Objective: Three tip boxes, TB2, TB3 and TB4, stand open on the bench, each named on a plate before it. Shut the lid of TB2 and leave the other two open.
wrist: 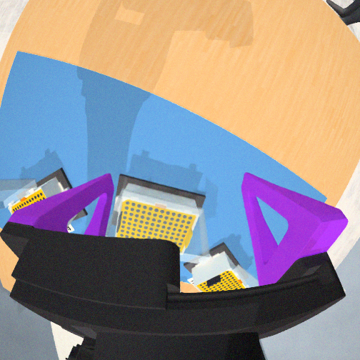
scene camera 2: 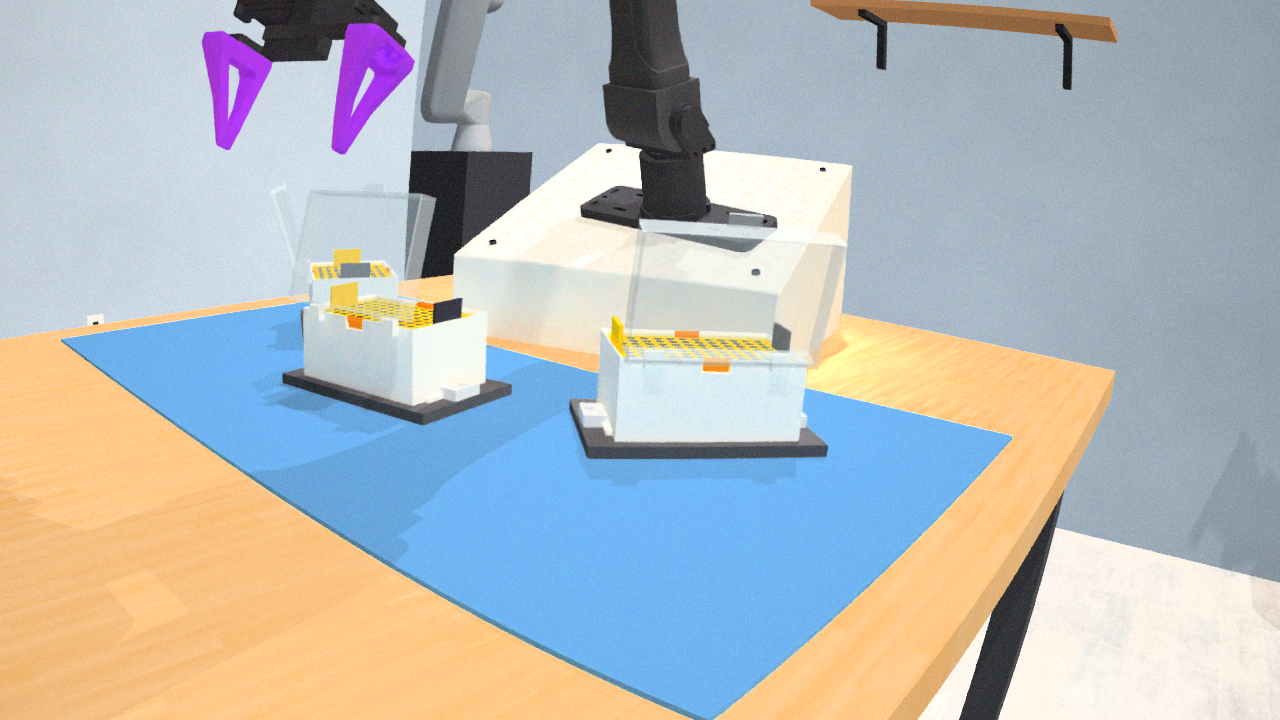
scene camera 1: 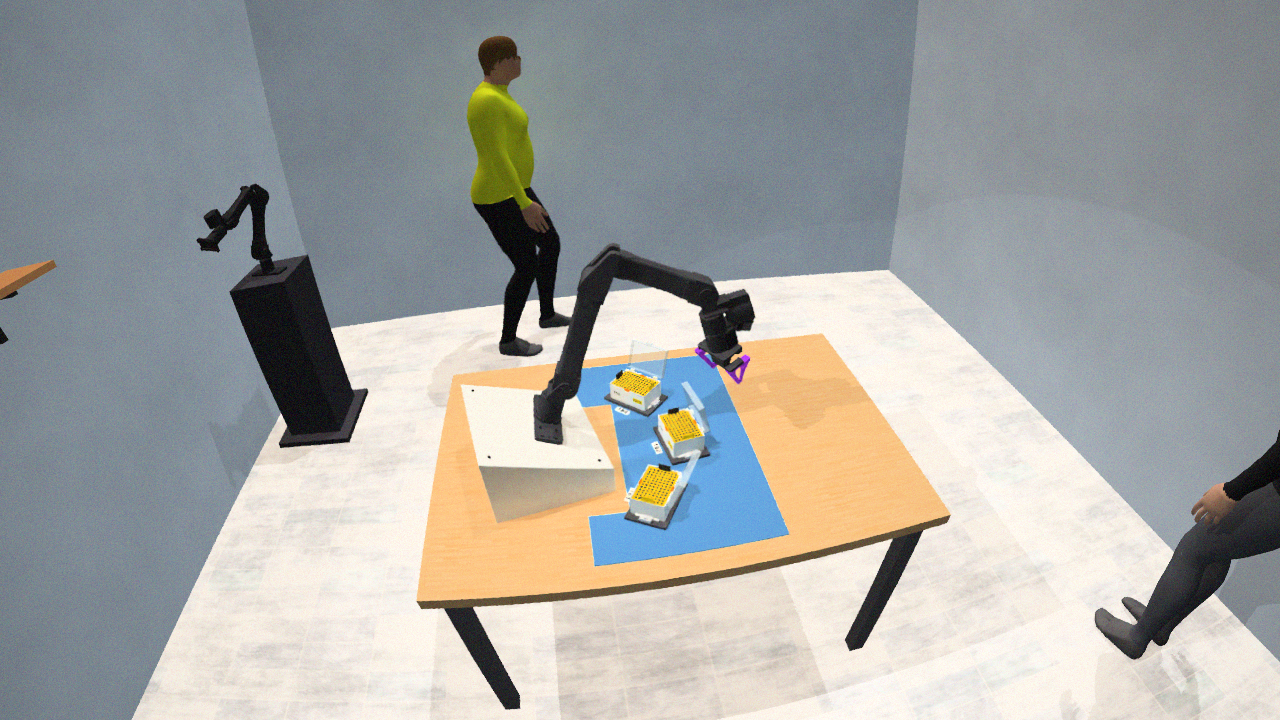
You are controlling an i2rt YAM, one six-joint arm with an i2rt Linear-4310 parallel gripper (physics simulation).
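Seen in the pictures: gripper, fingertip midpoint: (scene camera 2: 277,149) (scene camera 1: 727,374); arm's base, origin of the base link: (scene camera 2: 676,220) (scene camera 1: 547,419).
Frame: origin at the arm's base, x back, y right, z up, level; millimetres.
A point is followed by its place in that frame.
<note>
The middle box (scene camera 1: 682,432) (scene camera 2: 371,358) @[x -380, y -12, z -83 mm] (wrist: 157,220) is open, with yellow tips showing. Its clear lid (scene camera 1: 695,404) @[x -371, y 46, z 30 mm] (scene camera 2: 366,223) @[x -383, y -5, z 12 mm] stands about upright on the side away from the arm's base. The far box (scene camera 1: 635,390) (scene camera 2: 702,398) @[x -284, y -224, z -81 mm] (wrist: 27,200) and the near box (scene camera 1: 656,492) (scene camera 2: 353,288) @[x -394, y -7, z -33 mm] (wrist: 212,267) also have raised clear lids. A name plate (wrist: 70,228) by the far box seems to read 4; the other names are unreadable. My gripper (scene camera 1: 725,371) @[x -467, y -14, z 66 mm] (scene camera 2: 281,148) @[x -467, y -14, z 66 mm] (wrist: 177,180) is open and empty, above and outward of the middle box, touching nothing.
The boxes stand on a blue mat (scene camera 1: 742,501) @[x -446, y 259, z -117 mm] (scene camera 2: 572,555) @[x -452, y -267, z -118 mm] (wrist: 45,100) on a wooden table (scene camera 1: 859,447) @[x -822, y 145, z -121 mm] (scene camera 2: 116,573) @[x -643, y -147, z -121 mm] (wrist: 220,75). The arm stands on a white wedge (scene camera 1: 519,429) @[x 65, y 65, z 31 mm] (scene camera 2: 537,295) @[x -129, y 62, z -74 mm]. A person in yellow (scene camera 1: 501,143) is behind the table.
</note>
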